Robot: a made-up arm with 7 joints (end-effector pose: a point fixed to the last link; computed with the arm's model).
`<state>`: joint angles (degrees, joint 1 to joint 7).
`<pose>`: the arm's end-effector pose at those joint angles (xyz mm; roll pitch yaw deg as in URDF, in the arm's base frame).
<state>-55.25 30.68 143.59 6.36 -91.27 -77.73 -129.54</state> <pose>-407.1 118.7 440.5 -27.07 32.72 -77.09</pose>
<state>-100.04 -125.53 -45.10 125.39 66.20 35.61 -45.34</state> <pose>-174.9 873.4 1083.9 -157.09 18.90 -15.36</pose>
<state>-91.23 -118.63 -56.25 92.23 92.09 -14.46 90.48</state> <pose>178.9 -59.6 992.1 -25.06 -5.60 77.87</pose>
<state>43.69 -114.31 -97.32 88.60 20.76 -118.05 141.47</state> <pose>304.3 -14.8 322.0 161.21 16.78 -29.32</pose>
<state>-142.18 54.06 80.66 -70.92 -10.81 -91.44 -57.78</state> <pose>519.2 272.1 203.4 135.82 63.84 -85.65</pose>
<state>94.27 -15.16 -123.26 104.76 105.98 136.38 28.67</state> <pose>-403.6 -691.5 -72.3 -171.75 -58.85 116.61</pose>
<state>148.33 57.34 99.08 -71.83 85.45 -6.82 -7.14</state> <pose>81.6 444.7 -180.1 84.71 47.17 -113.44</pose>
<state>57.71 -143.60 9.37 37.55 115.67 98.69 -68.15</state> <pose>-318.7 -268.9 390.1 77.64 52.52 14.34</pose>
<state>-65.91 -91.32 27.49 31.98 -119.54 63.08 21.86</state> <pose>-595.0 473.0 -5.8 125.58 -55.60 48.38</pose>
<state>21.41 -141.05 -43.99 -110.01 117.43 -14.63 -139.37</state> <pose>38.7 -1133.8 526.5 148.22 -47.79 -168.55</pose>
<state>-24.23 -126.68 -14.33 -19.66 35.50 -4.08 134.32</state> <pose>123.1 -471.1 1424.8 -58.65 -5.11 81.36</pose>
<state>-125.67 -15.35 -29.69 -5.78 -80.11 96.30 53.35</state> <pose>135.0 240.8 636.4 -83.16 16.45 -149.87</pose>
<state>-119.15 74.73 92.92 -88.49 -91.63 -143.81 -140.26</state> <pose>362.3 158.5 -49.5 104.12 37.07 -70.42</pose>
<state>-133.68 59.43 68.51 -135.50 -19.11 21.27 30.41</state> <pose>-427.2 -50.8 355.3 -165.97 67.02 87.57</pose>
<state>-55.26 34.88 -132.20 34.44 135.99 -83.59 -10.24</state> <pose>601.9 -128.6 511.3 -105.01 -36.74 157.52</pose>
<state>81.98 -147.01 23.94 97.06 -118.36 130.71 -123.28</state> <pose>-40.7 -669.4 779.0 25.71 -13.53 -39.29</pose>
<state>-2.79 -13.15 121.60 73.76 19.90 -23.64 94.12</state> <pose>223.9 451.3 629.5 -28.73 -3.34 146.47</pose>
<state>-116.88 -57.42 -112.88 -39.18 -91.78 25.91 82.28</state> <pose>-229.9 711.1 561.5 -32.74 -6.69 -142.52</pose>
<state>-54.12 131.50 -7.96 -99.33 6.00 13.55 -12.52</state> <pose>920.4 495.4 336.2 51.04 -47.69 68.84</pose>
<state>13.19 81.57 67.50 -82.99 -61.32 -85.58 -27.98</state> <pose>-672.7 303.5 477.5 10.56 70.25 -65.56</pose>
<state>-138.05 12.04 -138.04 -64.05 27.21 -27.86 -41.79</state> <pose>801.9 -721.0 106.7 -16.71 -69.62 71.82</pose>
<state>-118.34 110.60 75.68 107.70 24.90 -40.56 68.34</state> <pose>-194.0 -131.7 364.3 -179.00 -3.41 93.09</pose>
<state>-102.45 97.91 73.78 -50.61 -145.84 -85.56 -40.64</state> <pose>959.6 226.4 226.5 32.40 13.73 155.30</pose>
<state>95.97 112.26 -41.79 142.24 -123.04 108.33 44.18</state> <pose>-480.0 -627.5 1362.1 -142.41 41.82 -174.41</pose>
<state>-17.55 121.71 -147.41 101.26 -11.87 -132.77 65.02</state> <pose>147.4 152.4 416.7 78.97 -47.05 18.67</pose>
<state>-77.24 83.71 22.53 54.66 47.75 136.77 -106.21</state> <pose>383.6 693.3 541.5 -24.97 14.82 168.47</pose>
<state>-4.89 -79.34 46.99 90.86 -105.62 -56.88 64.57</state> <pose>275.2 -790.7 427.4 -165.45 -42.34 -135.46</pose>
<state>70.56 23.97 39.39 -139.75 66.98 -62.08 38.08</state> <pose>-125.5 -620.7 198.6 -124.56 58.49 -143.85</pose>
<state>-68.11 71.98 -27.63 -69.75 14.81 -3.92 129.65</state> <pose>861.0 465.2 -308.7 104.47 20.48 -124.99</pose>
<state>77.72 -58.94 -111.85 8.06 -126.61 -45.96 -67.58</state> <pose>-500.2 -348.2 272.2 158.42 66.66 84.93</pose>
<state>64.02 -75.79 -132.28 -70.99 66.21 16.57 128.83</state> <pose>-72.1 323.7 -479.4 133.18 1.79 7.91</pose>
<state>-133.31 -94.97 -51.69 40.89 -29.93 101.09 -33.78</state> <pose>339.4 569.4 635.0 -85.01 -61.75 171.28</pose>
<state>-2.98 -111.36 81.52 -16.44 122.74 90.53 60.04</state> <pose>477.3 -401.0 193.2 102.32 16.19 177.86</pose>
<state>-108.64 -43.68 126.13 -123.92 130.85 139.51 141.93</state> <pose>-212.1 -368.7 644.4 1.45 -3.86 11.93</pose>
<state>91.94 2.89 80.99 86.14 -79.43 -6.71 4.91</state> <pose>736.0 -133.8 -120.1 161.99 -85.51 -67.18</pose>
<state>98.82 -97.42 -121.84 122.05 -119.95 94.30 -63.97</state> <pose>103.0 -696.1 42.8 135.17 50.63 140.85</pose>
